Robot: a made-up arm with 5 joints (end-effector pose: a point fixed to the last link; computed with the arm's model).
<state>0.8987 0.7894 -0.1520 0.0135 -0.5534</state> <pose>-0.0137 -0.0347 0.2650 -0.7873 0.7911 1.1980</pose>
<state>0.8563 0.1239 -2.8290 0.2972 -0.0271</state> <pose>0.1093 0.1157 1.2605 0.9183 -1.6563 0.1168</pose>
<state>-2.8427 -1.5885 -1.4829 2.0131 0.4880</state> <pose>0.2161 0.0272 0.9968 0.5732 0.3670 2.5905</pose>
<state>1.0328 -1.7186 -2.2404 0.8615 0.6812</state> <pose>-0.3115 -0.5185 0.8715 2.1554 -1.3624 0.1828</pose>
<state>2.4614 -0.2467 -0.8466 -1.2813 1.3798</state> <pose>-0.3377 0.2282 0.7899 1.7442 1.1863 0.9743</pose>
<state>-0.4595 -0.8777 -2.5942 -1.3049 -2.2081</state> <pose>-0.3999 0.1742 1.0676 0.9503 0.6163 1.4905</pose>
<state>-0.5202 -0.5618 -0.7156 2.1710 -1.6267</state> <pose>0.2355 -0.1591 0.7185 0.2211 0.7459 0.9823</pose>
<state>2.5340 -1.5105 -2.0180 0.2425 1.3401</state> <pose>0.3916 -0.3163 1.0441 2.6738 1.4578 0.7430</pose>
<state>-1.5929 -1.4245 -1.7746 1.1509 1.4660</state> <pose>0.0247 0.2490 1.1004 0.5346 -2.1240 -1.8686</pose>
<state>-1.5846 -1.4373 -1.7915 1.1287 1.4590</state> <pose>0.0227 0.2642 1.0969 0.5206 -2.1582 -1.8048</pose>
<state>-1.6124 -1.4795 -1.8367 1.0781 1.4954</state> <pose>0.0324 0.3073 1.0825 0.5071 -2.2850 -1.6453</pose>
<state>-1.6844 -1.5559 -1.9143 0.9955 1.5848</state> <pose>0.0646 0.3789 1.0465 0.4822 -2.4764 -1.3491</pose>
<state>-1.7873 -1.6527 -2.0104 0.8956 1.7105</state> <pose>0.1240 0.4558 0.9834 0.4305 -2.6224 -0.9507</pose>
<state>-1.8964 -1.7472 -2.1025 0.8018 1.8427</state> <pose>0.1985 0.5093 0.9046 0.3602 -2.6498 -0.5696</pose>
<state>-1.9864 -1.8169 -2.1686 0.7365 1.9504</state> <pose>0.2630 0.5301 0.8377 0.3012 -2.5995 -0.3195</pose>
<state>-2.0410 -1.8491 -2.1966 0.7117 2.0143</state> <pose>0.3001 0.5300 0.8057 0.2765 -2.5581 -0.2256</pose>
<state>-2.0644 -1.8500 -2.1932 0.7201 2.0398</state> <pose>0.3123 0.5220 0.8068 0.2833 -2.5581 -0.2401</pose>
